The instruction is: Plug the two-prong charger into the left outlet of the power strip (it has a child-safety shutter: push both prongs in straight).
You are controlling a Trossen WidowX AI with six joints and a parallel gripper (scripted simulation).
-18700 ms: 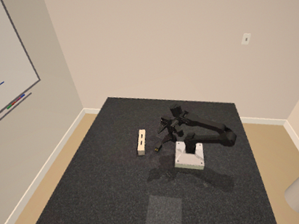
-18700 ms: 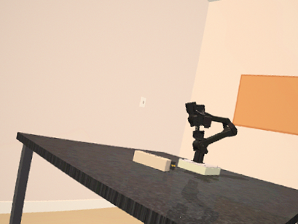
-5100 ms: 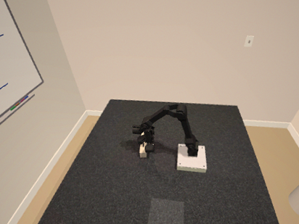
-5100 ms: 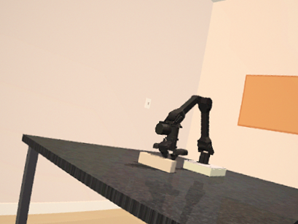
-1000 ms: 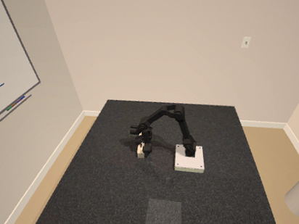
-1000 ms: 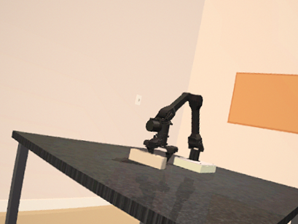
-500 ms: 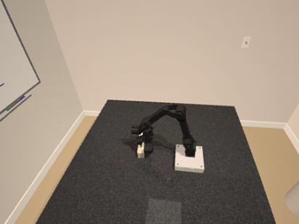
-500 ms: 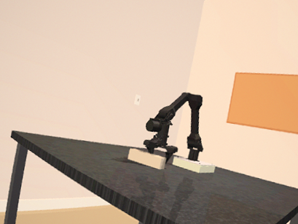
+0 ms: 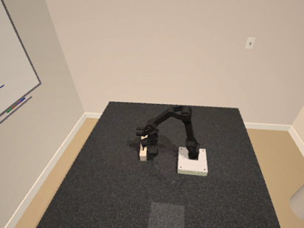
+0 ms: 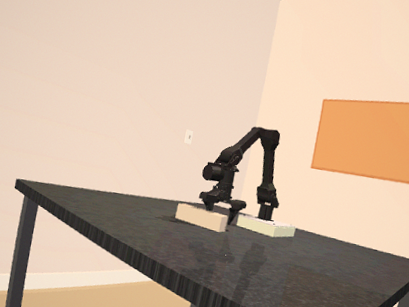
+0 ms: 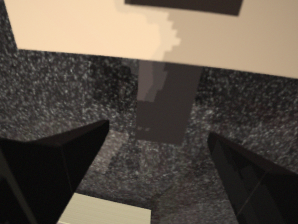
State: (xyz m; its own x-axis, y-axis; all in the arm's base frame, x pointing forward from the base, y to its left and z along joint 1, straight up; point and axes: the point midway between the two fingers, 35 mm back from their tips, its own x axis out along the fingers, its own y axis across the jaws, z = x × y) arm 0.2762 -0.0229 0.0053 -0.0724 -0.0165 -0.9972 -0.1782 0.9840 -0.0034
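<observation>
Right now my gripper tip is 50 mm short of the grey charger, 10 mm to the right of it and 10 mm below it.
</observation>
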